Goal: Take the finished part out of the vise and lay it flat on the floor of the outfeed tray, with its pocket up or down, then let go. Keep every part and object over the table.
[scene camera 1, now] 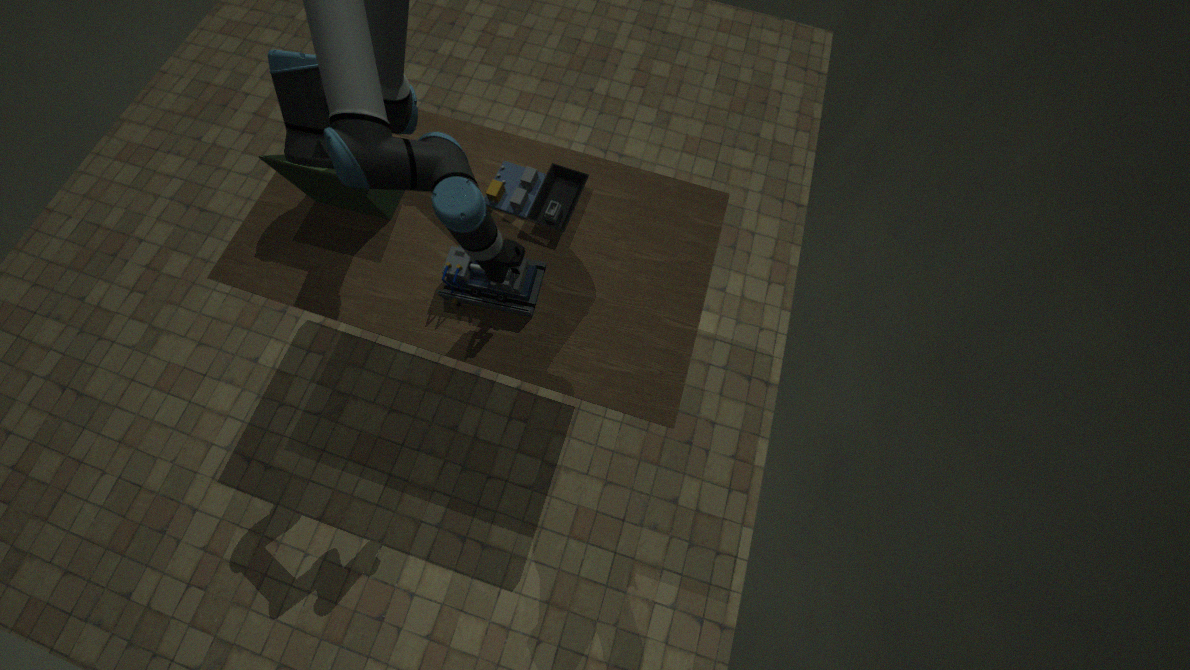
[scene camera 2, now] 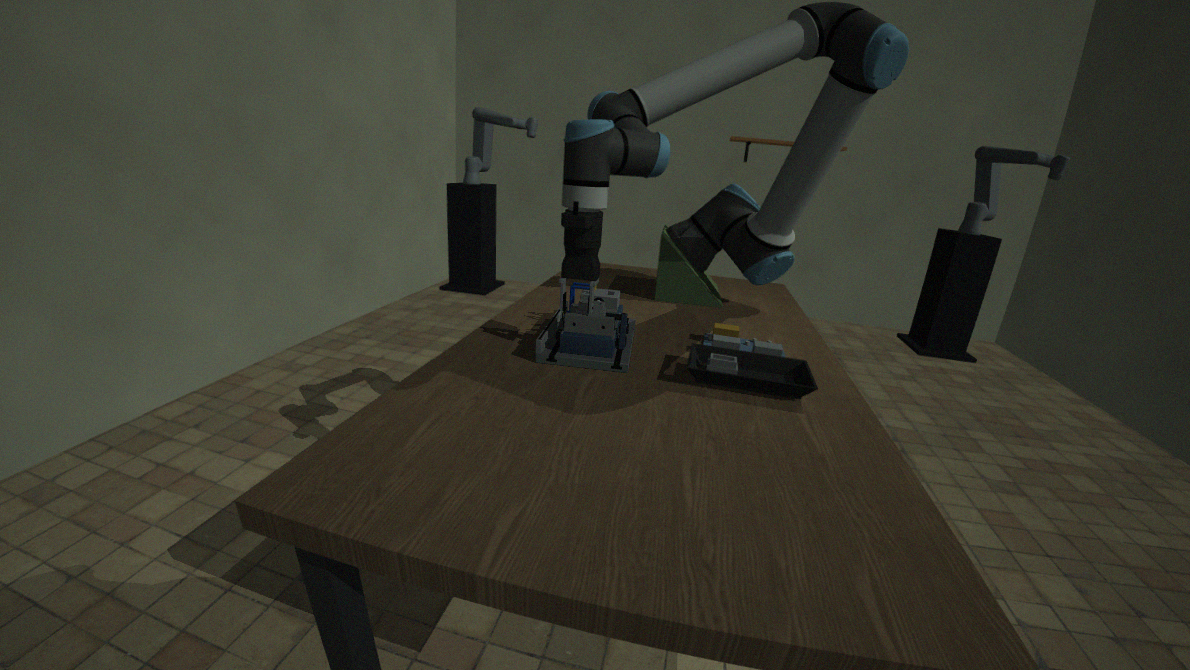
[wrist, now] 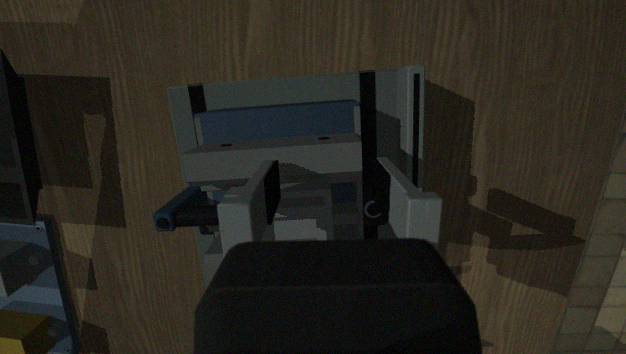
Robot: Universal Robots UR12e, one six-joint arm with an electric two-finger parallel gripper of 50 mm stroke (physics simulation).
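Pixels of known places: gripper, between the fingertips: [scene camera 1: 513,281] [scene camera 2: 576,310] [wrist: 325,178]; arm's base, origin of its link: [scene camera 1: 325,162] [scene camera 2: 684,251].
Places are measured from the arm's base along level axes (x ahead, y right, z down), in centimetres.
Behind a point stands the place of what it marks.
Note:
My gripper [scene camera 2: 579,302] @[y 19.1, x 70.0, z 3.5 cm] [wrist: 325,178] @[y 19.1, x 70.0, z 3.5 cm] is open and empty, its fingers low over the vise [scene camera 2: 587,343] @[y 15.6, x 73.5, z 8.9 cm] [wrist: 275,160]. The vise has grey jaws, blue parts and black straps. The finished part [wrist: 301,227] @[y 17.8, x 67.1, z 3.5 cm] is a light grey piece between the jaws, below and between my two fingers. It is dim and partly hidden by my gripper's body in the wrist view. Whether my fingers reach down beside it I cannot tell. The outfeed tray [scene camera 1: 567,187] @[y -23.4, x 72.1, z 12.4 cm] [scene camera 2: 774,382] @[y -20.7, x 78.2, z 9.6 cm] [wrist: 15,125] @[y -4.9, x 71.9, z 9.7 cm] is black, and another grey pocketed part [scene camera 1: 552,211] @[y -11.2, x 70.9, z 10.3 cm] [scene camera 2: 722,362] @[y -11.4, x 72.3, z 9.4 cm] lies in it.
A blue plate [wrist: 61,280] @[y -8.0, x 55.2, z 13.3 cm] beside the tray carries a yellow block [scene camera 1: 495,189] @[y -12.7, x 49.9, z 9.2 cm] [scene camera 2: 726,329] @[y -13.1, x 51.0, z 9.3 cm] [wrist: 20,332] @[y -11.1, x 51.0, z 10.1 cm] and grey blocks [scene camera 1: 528,176] @[y -21.1, x 58.8, z 9.2 cm]. A vise handle [wrist: 175,212] @[y 10.2, x 67.5, z 4.2 cm] sticks out towards the tray side. A grey block with blue pieces stands behind the vise. The green arm stand [scene camera 2: 678,274] @[y 0.6, x 16.9, z 4.6 cm] is farther back.

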